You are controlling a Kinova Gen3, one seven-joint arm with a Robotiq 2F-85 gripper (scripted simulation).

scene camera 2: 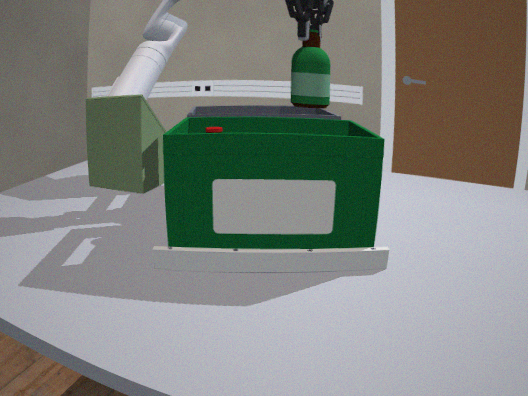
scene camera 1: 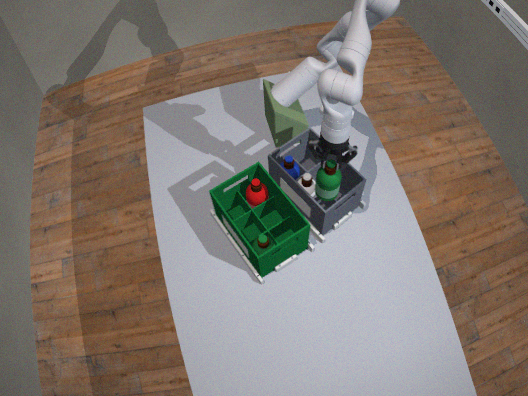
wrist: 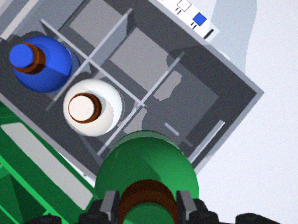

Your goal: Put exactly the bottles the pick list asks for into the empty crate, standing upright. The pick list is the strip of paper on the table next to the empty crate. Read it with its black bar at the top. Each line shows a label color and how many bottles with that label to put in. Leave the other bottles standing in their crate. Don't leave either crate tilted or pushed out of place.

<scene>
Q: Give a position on a grey crate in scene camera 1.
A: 321, 214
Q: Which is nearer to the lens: the white-label bottle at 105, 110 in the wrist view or the grey crate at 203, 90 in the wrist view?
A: The white-label bottle.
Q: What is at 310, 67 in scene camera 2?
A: A green-label bottle.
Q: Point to a grey crate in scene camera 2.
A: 232, 110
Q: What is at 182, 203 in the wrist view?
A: The gripper.
</scene>
